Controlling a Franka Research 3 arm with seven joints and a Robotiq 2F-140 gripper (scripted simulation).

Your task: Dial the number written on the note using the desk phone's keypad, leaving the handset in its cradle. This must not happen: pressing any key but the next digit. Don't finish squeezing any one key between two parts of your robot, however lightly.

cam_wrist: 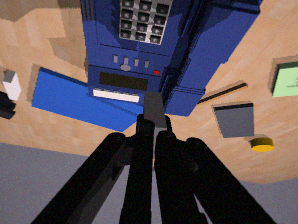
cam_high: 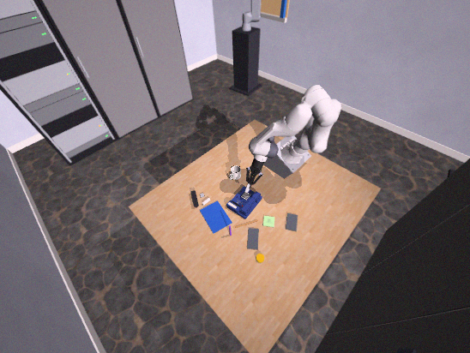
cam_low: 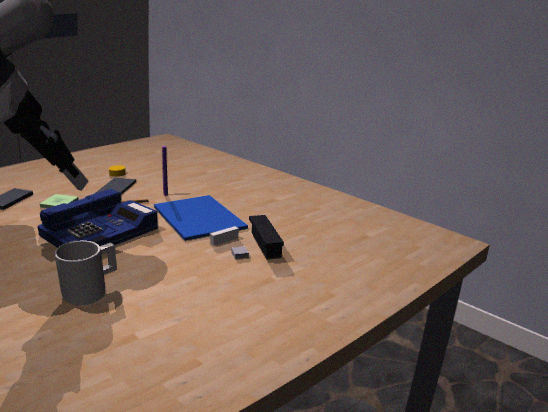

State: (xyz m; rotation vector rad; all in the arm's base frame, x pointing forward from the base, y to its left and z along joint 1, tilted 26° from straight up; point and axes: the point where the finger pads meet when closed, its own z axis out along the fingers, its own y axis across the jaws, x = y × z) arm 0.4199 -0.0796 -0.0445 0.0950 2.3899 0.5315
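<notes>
Right now my hand is 4 cm short of the handset, 5 cm to the right of it and 10 cm above it. The rest, counted from my hand: blue folder (26 cm ahead, 10 cm to the right, 14 cm below); then grey mug (12 cm behind, 21 cm to the right, 11 cm below); then wooden pencil (18 cm ahead, 12 cm to the left, 14 cm below).
</notes>
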